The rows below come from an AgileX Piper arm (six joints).
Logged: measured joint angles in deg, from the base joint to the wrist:
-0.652 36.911 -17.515 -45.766 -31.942 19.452
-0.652 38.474 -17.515 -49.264 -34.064 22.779
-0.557 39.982 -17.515 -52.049 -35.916 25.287
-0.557 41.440 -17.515 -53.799 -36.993 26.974
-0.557 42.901 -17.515 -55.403 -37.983 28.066
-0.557 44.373 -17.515 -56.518 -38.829 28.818
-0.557 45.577 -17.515 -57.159 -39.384 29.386
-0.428 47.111 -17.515 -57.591 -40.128 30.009
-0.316 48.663 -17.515 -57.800 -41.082 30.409
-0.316 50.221 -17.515 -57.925 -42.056 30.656
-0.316 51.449 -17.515 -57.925 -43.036 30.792
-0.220 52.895 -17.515 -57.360 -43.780 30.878
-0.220 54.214 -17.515 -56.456 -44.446 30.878
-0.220 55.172 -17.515 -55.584 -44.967 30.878
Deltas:
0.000 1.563 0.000 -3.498 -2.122 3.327
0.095 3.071 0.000 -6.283 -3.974 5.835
0.095 4.529 0.000 -8.033 -5.051 7.522
0.095 5.990 0.000 -9.637 -6.041 8.614
0.095 7.462 0.000 -10.752 -6.887 9.366
0.095 8.666 0.000 -11.393 -7.442 9.934
0.224 10.200 0.000 -11.825 -8.186 10.557
0.336 11.752 0.000 -12.034 -9.140 10.957
0.336 13.310 0.000 -12.159 -10.114 11.204
0.336 14.538 0.000 -12.159 -11.094 11.340
0.432 15.984 0.000 -11.594 -11.838 11.426
0.432 17.303 0.000 -10.690 -12.504 11.426
0.432 18.261 0.000 -9.818 -13.025 11.426

